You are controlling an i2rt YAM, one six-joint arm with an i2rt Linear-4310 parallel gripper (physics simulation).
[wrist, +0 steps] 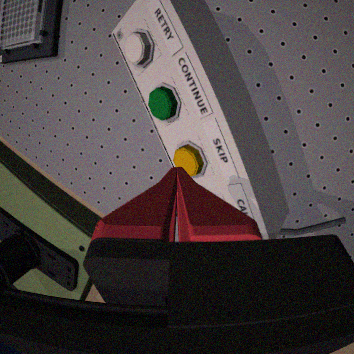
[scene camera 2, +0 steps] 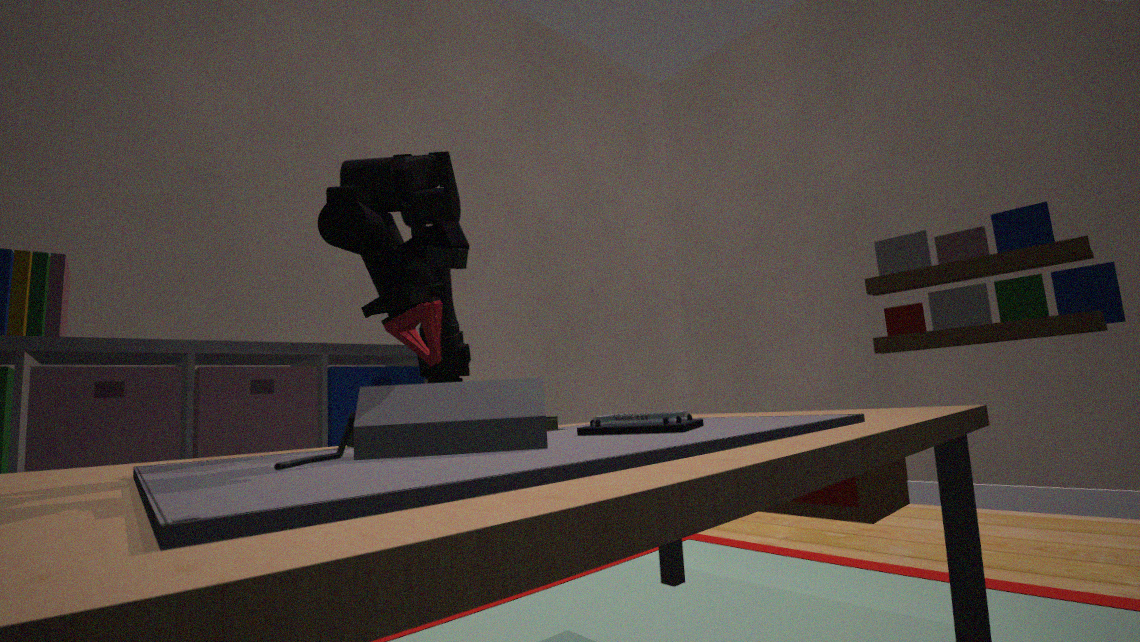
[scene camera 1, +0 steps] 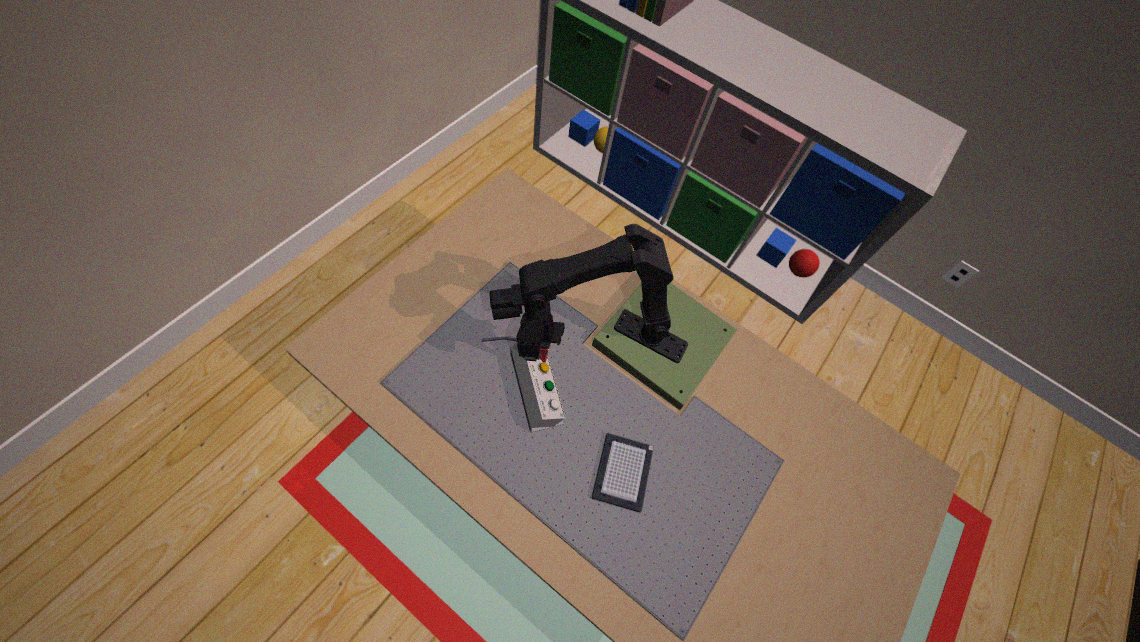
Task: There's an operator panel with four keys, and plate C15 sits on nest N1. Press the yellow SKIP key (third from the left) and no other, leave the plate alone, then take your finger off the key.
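Places are measured from the arm's base along level axes (x ahead, y left, z up), in millimetres.
Where they show: gripper, between the fingertips: [wrist: 176, 175] [scene camera 2: 436, 364] [scene camera 1: 544, 360]; arm's base, origin of its link: [wrist: 31, 244] [scene camera 1: 650, 336].
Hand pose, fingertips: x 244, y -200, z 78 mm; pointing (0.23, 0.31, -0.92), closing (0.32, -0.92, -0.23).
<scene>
Each offset is from my fingertips to the top centre of the thing. "pt": to the spot under its first point. Level surfaces: height alone.
The operator panel @(33 mm ahead, 2 mm left, 25 mm down) [scene camera 1: 547, 424] [scene camera 2: 450, 402] [wrist: 227, 95] stands on the perforated board. Its white key @(72 mm ahead, 69 mm left, 34 mm down) [scene camera 1: 554, 405] [wrist: 138, 48], green key @(36 mm ahead, 35 mm left, 34 mm down) [scene camera 1: 549, 385] [wrist: 163, 103] and yellow SKIP key @(0 mm ahead, 0 mm left, 34 mm down) [scene camera 1: 544, 367] [wrist: 188, 160] show. The CALL key is hidden behind the gripper in the wrist view. My gripper [scene camera 1: 544, 356] [scene camera 2: 434, 363] [wrist: 176, 175] is shut and empty. Its red tips point down a little above the panel. In the wrist view they overlap the SKIP key's lower left edge. Plate C15 @(117 mm ahead, 292 mm left, 83 mm down) [scene camera 1: 624, 470] [scene camera 2: 640, 417] [wrist: 19, 22] sits on dark nest N1 @(117 mm ahead, 292 mm left, 87 mm down) [scene camera 1: 616, 504] [scene camera 2: 638, 429] [wrist: 50, 30].
The arm's green base plate [scene camera 1: 702, 334] [wrist: 30, 200] lies beside the perforated board @(109 mm down) [scene camera 1: 702, 510] [scene camera 2: 231, 486]. A cable @(pt 32 mm back, 160 mm right, 103 mm down) [scene camera 1: 496, 339] [scene camera 2: 307, 460] [wrist: 320, 226] runs from the panel's CALL end. A cubby shelf [scene camera 1: 861, 95] stands behind the table.
</scene>
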